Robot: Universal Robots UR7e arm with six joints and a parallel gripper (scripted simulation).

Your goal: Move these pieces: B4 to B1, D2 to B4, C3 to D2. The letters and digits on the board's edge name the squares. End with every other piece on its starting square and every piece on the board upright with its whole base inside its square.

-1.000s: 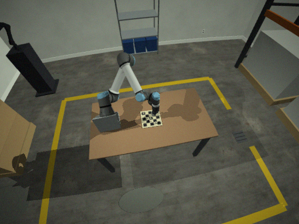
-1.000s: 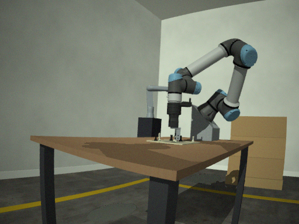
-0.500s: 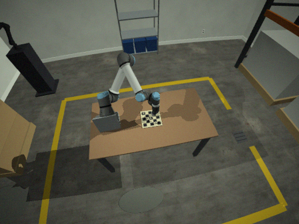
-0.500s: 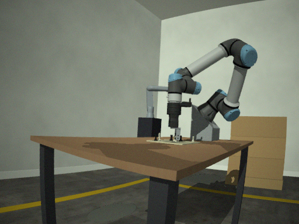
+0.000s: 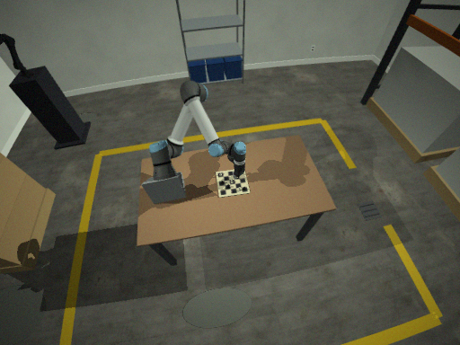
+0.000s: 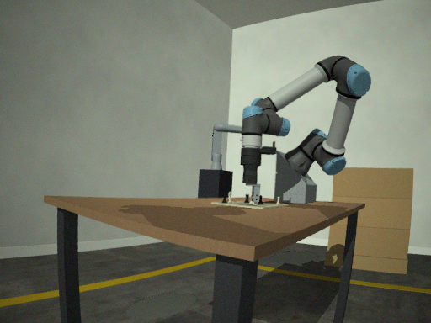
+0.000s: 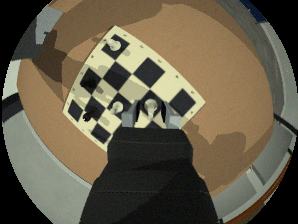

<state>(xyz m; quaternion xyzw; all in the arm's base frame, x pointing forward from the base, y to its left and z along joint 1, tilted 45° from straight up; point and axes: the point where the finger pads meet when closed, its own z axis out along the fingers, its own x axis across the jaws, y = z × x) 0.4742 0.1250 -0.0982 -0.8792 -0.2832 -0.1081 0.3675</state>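
My gripper is now 1 cm above the white piece. The rest, counted from my hand: black piece (8 cm to the right, 8 cm behind, 1 cm below); chessboard (4 cm to the right, 4 cm behind, 3 cm below).
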